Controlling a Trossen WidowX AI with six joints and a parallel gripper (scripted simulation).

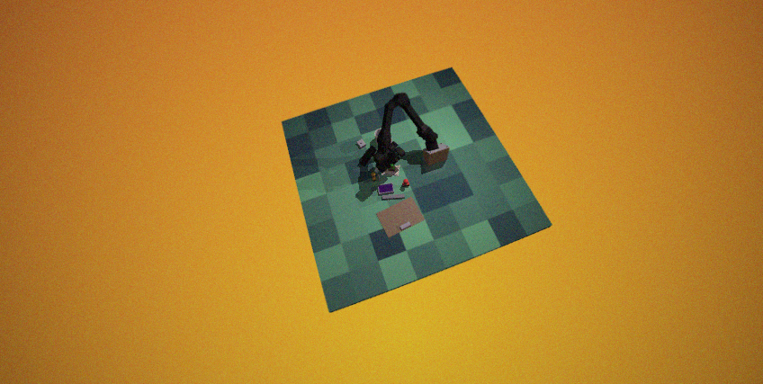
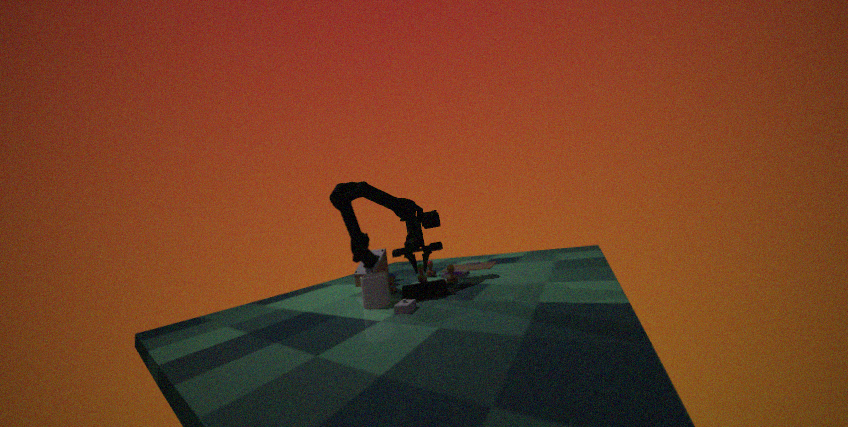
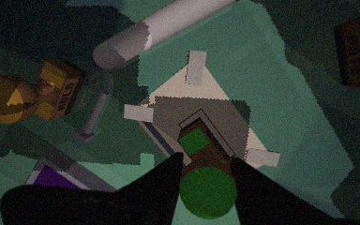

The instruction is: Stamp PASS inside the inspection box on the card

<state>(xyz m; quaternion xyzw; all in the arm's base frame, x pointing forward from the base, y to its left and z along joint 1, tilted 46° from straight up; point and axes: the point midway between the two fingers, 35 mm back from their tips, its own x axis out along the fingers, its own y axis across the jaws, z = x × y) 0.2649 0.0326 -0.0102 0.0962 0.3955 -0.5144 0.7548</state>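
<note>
The white card is 50 mm below my gripper tip. Also, from my gripper tip: green-knobbed stamp: 20 mm below; grey peg: 80 mm ahead, 50 mm to the left, 40 mm below; white marker: 80 mm to the right, 50 mm ahead, 30 mm below.
</note>
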